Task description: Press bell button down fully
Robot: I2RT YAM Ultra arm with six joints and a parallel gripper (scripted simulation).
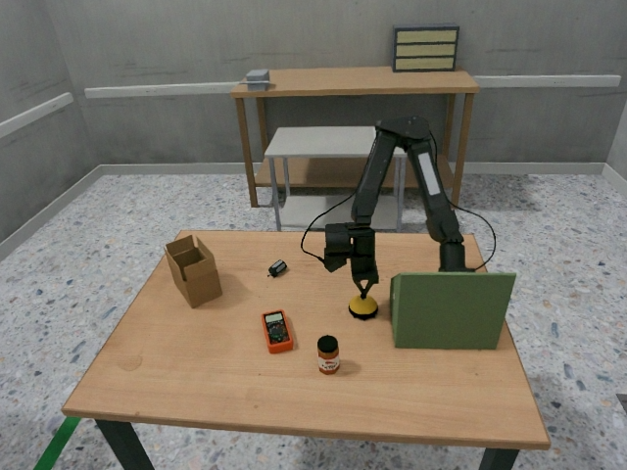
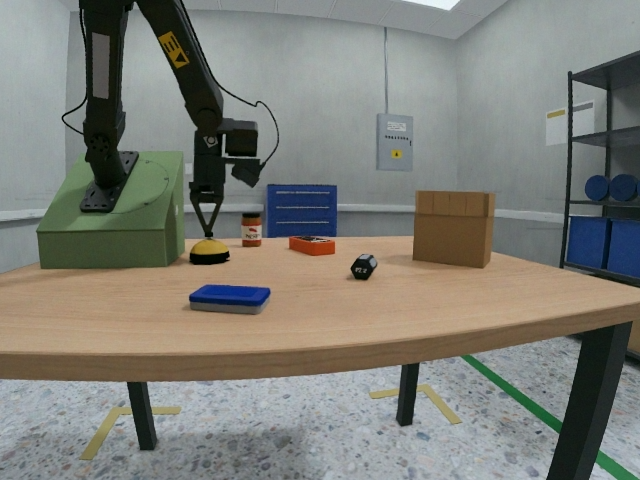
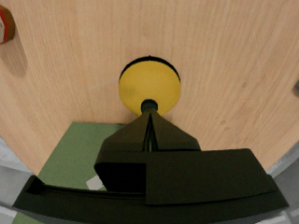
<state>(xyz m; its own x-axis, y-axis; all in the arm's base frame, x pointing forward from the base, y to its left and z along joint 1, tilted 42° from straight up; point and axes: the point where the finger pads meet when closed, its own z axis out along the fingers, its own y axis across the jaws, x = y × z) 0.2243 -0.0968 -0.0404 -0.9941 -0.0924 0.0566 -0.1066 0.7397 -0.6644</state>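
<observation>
Right now the button is 20 mm below my hand. Round my hand: blue-topped flat block 70 mm ahead, 280 mm to the right, 60 mm below; then bell 30 mm below; then jar 80 mm ahead, 210 mm to the left, 30 mm below.
</observation>
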